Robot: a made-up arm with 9 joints. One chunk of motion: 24 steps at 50 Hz.
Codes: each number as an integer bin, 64 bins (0 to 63) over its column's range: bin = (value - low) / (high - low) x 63, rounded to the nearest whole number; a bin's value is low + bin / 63 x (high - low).
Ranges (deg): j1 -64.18..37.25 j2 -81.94..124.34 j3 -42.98..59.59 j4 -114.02..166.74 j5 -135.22..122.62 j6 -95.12..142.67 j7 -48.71..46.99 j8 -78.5..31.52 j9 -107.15..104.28
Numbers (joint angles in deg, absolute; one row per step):
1: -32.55 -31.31 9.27 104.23 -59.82 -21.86 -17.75 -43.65 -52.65
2: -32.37 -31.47 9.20 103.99 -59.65 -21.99 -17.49 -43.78 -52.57
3: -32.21 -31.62 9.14 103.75 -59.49 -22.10 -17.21 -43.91 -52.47
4: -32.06 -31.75 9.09 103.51 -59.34 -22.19 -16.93 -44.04 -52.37
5: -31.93 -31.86 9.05 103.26 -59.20 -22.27 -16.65 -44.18 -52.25
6: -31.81 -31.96 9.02 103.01 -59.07 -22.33 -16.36 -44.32 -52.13
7: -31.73 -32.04 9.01 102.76 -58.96 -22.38 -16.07 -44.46 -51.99
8: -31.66 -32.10 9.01 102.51 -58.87 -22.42 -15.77 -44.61 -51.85
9: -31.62 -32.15 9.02 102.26 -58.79 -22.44 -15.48 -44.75 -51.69
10: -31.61 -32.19 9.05 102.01 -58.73 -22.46 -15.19 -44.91 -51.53
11: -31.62 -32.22 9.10 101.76 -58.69 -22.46 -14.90 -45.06 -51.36
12: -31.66 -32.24 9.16 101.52 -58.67 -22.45 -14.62 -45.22 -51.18
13: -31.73 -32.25 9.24 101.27 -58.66 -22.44 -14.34 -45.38 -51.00
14: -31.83 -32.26 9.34 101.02 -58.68 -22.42 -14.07 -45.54 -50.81
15: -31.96 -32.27 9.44 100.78 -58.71 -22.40 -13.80 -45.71 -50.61
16: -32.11 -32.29 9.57 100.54 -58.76 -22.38 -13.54 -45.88 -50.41
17: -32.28 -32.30 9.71 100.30 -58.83 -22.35 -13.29 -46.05 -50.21
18: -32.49 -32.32 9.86 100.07 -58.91 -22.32 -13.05 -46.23 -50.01
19: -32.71 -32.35 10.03 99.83 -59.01 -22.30 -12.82 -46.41 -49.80
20: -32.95 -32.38 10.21 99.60 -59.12 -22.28 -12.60 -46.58 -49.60
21: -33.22 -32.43 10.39 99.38 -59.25 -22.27 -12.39 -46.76 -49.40
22: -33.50 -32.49 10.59 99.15 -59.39 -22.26 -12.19 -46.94 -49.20
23: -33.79 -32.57 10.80 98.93 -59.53 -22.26 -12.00 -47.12 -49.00
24: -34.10 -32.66 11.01 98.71 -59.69 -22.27 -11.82 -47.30 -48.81
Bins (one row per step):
1: 20 15 32 49 18 19 20 20 16
2: 20 15 32 49 18 19 21 20 16
3: 20 15 32 49 19 19 21 20 16
4: 20 15 32 49 19 19 21 20 16
5: 20 15 32 49 19 19 21 20 16
6: 20 15 32 49 19 19 21 20 16
7: 20 15 32 49 19 19 21 19 16
8: 20 15 32 49 19 19 22 19 16
9: 20 15 32 49 19 19 22 19 17
10: 20 15 32 48 19 19 22 19 17
11: 20 15 32 48 19 19 22 19 17
12: 20 15 32 48 19 19 22 19 17
13: 20 15 32 48 19 19 23 19 17
14: 20 15 32 48 19 19 23 19 17
15: 20 15 32 48 19 19 23 19 17
16: 20 15 32 48 19 19 23 19 17
17: 20 15 32 48 19 19 23 19 17
18: 20 15 32 48 19 19 23 18 17
19: 20 15 33 48 19 19 24 18 17
20: 19 15 33 48 19 19 24 18 17
21: 19 15 33 48 19 19 24 18 17
22: 19 15 33 48 19 19 24 18 17
23: 19 15 33 48 18 19 24 18 17
24: 19 15 33 48 18 19 24 18 17

